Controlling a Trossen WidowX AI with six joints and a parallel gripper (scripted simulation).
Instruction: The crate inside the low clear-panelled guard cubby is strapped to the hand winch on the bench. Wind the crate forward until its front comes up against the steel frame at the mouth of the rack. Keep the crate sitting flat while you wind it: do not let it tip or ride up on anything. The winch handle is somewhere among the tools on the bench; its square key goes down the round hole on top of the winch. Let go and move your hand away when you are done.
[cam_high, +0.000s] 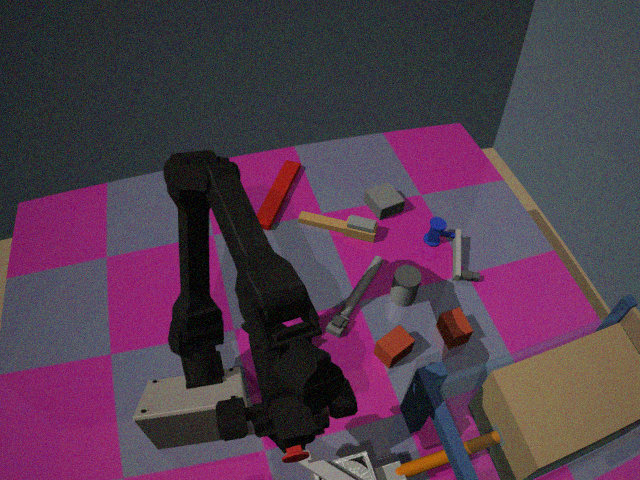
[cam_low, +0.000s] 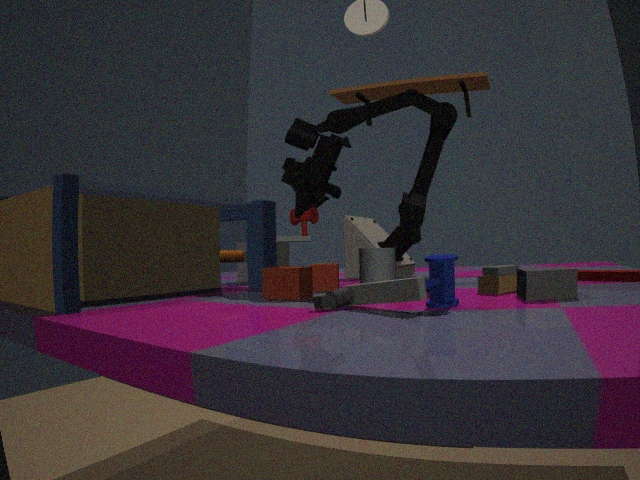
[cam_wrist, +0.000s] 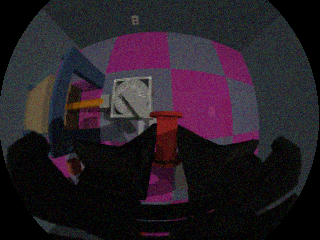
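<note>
Now: the winch handle with red hub 30 mm ahead of my gripper tip, 20 mm to the right of it and 40 mm below it. Round my gripper tip: winch 50 mm ahead, 70 mm to the right, 110 mm below; blue steel frame 230 mm ahead, 60 mm to the right, 40 mm below; red knob 10 mm to the left, 10 mm below.
</note>
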